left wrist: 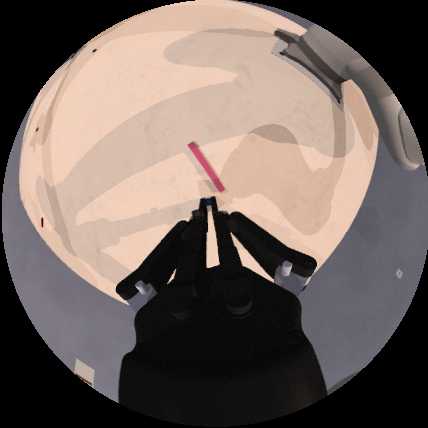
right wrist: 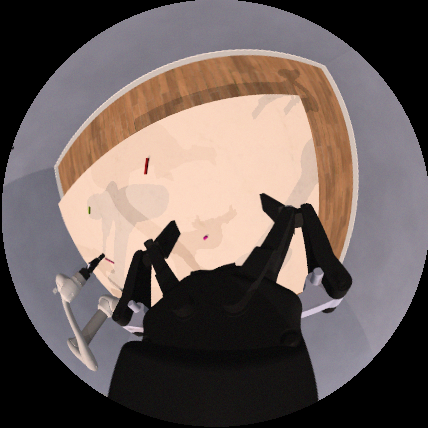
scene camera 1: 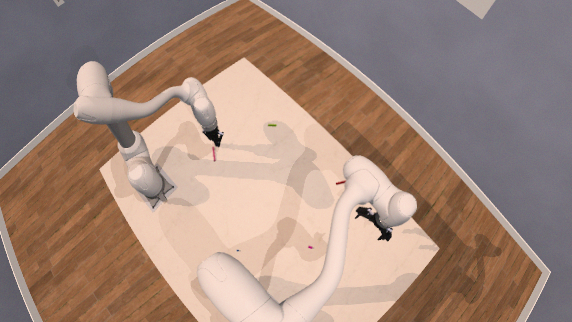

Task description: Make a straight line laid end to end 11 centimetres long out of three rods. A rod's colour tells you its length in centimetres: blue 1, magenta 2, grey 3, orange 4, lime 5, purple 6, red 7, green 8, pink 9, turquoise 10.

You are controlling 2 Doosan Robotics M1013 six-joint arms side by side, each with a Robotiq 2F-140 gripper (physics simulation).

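Observation:
My left gripper is shut on a small blue rod, low over the table near one end of the pink rod. A second blue rod lies lower in scene camera 1. A magenta rod lies to its right there. A red rod is partly hidden by the right arm in scene camera 1. A lime rod lies at upper middle. My right gripper is open and empty, above the table.
The pale table mat lies on a wooden surface with a light rim. The left arm's base stands on the mat's left side in scene camera 1. The right arm stretches across the lower right there.

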